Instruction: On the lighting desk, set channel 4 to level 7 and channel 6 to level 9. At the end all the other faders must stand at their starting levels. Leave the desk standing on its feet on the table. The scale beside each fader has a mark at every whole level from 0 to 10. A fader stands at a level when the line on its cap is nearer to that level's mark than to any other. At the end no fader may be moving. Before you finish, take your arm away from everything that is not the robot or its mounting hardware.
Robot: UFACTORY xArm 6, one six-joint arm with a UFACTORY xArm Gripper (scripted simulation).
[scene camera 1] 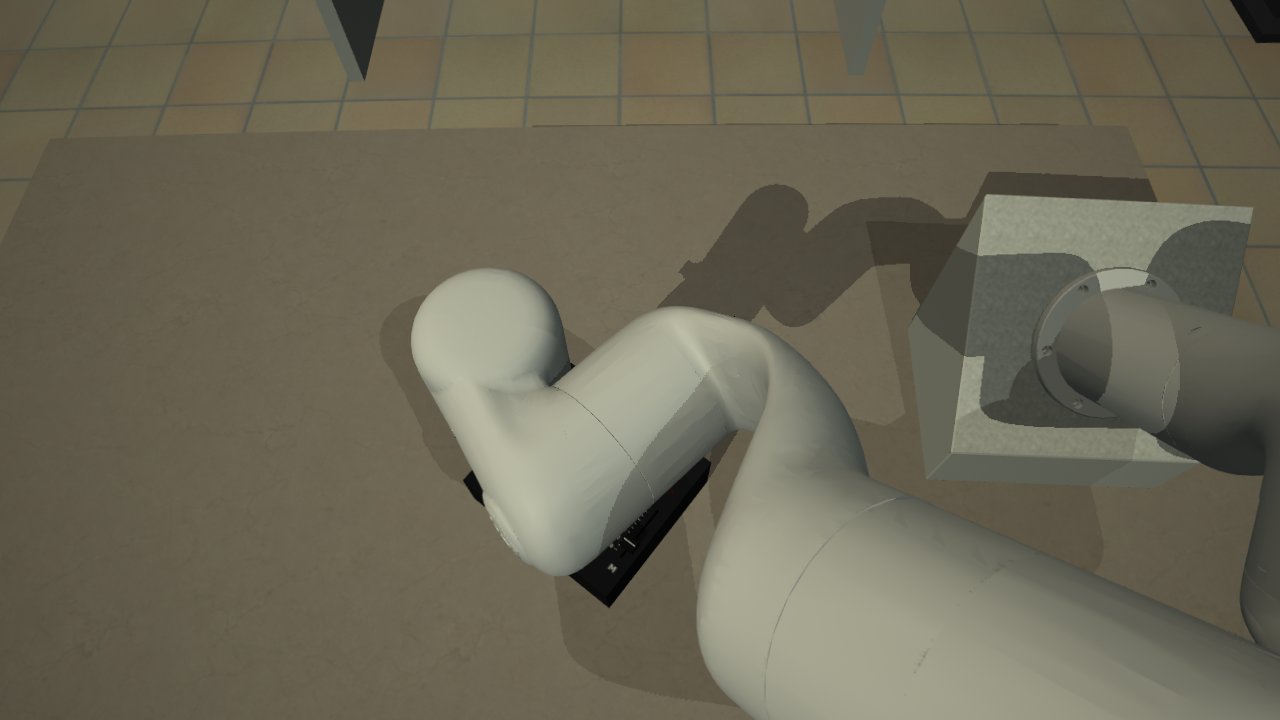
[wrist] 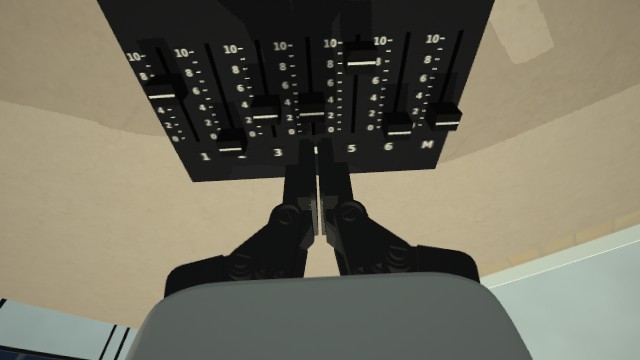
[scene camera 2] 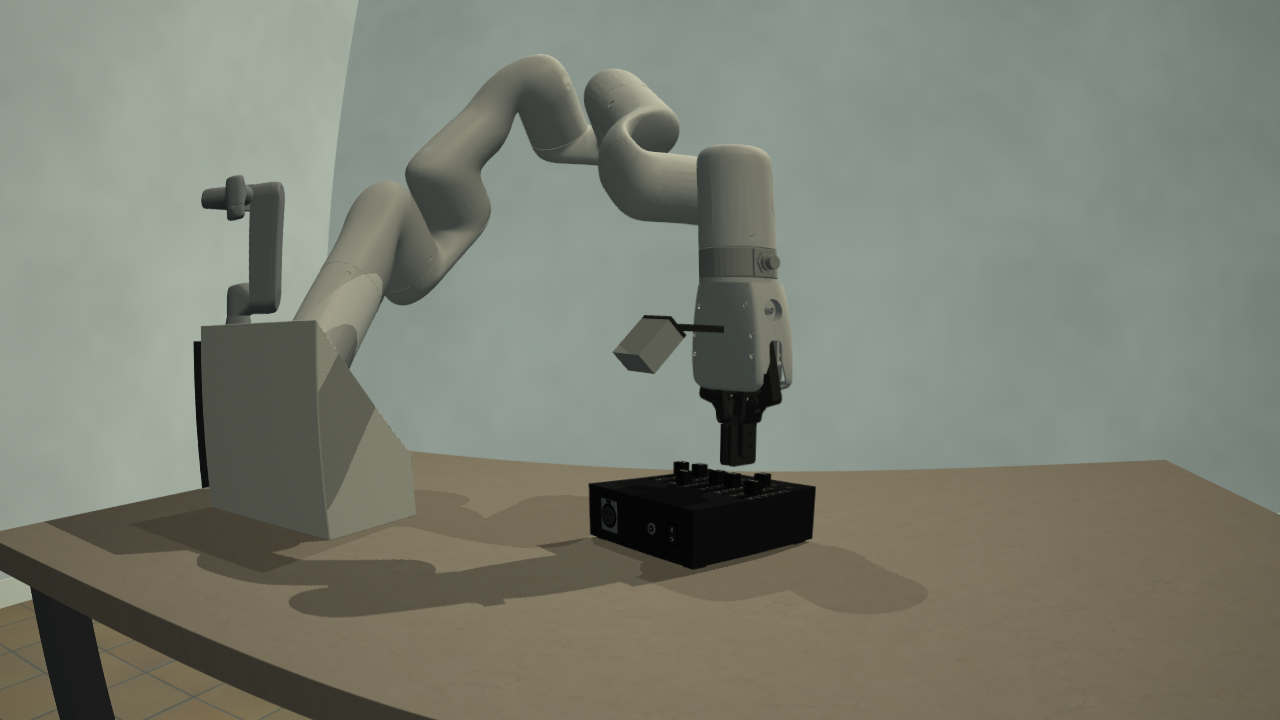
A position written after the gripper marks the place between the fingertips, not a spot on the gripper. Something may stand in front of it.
In view: the gripper [scene camera 2: 737, 464], a master fader cap [wrist: 441, 116] and a channel 1 cap [wrist: 166, 89].
The gripper is seen too in the wrist view [wrist: 316, 160].
